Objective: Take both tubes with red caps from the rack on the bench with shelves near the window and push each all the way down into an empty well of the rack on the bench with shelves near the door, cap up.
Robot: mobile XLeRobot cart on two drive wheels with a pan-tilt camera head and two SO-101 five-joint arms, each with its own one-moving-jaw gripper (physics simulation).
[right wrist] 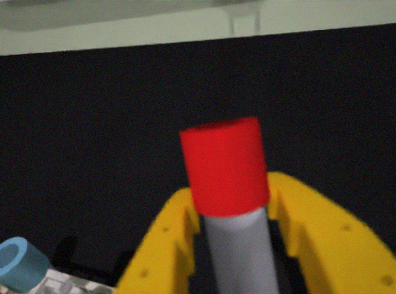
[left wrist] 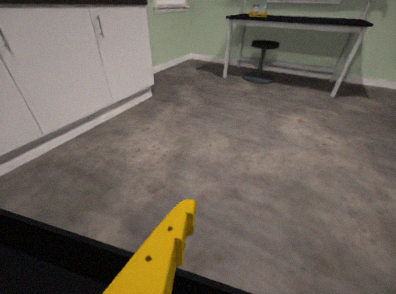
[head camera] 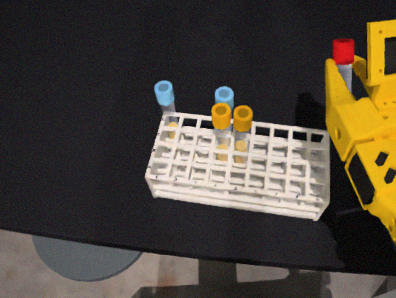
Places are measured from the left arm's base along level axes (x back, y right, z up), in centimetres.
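Pixels of known places: left hand, its tool point: [left wrist: 194, 212]; right hand, its tool point: [right wrist: 196, 203] [head camera: 332, 63].
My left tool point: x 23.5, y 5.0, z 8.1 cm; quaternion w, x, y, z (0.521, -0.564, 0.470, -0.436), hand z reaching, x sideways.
Behind a point stands the place of what it marks.
A red-capped tube [head camera: 343, 55] @(x -27.4, y 27.2, z 16.6 cm) [right wrist: 227, 170] @(x -27.4, y 27.6, z 16.8 cm) is held cap up between the jaws of my right gripper [head camera: 345, 75] @(x -27.8, y 26.7, z 15.2 cm) [right wrist: 232, 205] @(x -27.8, y 26.7, z 15.2 cm), just below the cap. In the head camera it is to the right of a white rack [head camera: 235, 191] @(x -22.8, y 17.8, z -0.4 cm) and above its right end; the tube's lower part is hidden by the gripper. The rack holds two blue-capped tubes and two orange-capped tubes, and has many empty wells. My left gripper [left wrist: 187, 215] shows one notched jaw in the left wrist view; it is fully open, with no tube at it.
The rack stands on a black bench top [head camera: 75, 150] @(x -30.7, y -3.4, z -1.3 cm) near its front edge. A stool [head camera: 90, 260] @(x -33.4, y -26.5, z -74.5 cm) is below that edge. In the left wrist view, a far bench [left wrist: 300, 20] @(x 297.2, y -31.9, z -1.4 cm) carries a small yellow rack [left wrist: 258, 14] @(x 318.1, y 14.5, z 1.6 cm) with tubes; a stool [left wrist: 265, 45] @(x 312.4, y -1.3, z -30.2 cm) and white cabinets [left wrist: 55, 65] @(x 121.2, y 128.5, z -22.3 cm) also show.
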